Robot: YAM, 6 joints.
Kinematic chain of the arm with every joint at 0, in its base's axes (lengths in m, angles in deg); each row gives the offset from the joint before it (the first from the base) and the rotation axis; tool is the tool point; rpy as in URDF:
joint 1: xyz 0 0 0.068 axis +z
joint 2: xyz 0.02 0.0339 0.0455 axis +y
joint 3: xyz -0.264 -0.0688 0 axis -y
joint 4: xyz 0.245 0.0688 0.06 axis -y
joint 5: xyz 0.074 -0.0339 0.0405 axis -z
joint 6: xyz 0.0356 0 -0.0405 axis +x
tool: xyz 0 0 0 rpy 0 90 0
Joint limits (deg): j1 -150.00..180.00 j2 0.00..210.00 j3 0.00..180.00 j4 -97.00..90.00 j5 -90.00..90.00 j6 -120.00..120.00
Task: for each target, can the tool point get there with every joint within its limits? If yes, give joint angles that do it. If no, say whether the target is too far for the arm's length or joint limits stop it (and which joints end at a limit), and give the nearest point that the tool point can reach.
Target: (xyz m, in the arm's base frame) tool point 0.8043 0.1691 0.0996
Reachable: no: too far | nearest point 0.6319 0.1329 0.1027 | short by 0.176 m
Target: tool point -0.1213 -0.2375 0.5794
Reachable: yes | joints 58.58 33.96 107.45 66.44 34.75 18.10
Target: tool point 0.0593 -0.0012 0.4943
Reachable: yes | joints 150.87 21.71 77.30 -26.31 51.36 101.18
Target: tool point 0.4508 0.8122 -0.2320
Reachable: no: too far | nearest point 0.2936 0.5290 -0.1089 | short by 0.347 m
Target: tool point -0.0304 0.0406 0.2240
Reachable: yes | joints 95.62 25.93 33.01 -82.28 -47.69 58.50
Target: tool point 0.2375 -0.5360 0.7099
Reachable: no: too far | nearest point 0.1827 -0.4123 0.5674 | short by 0.197 m
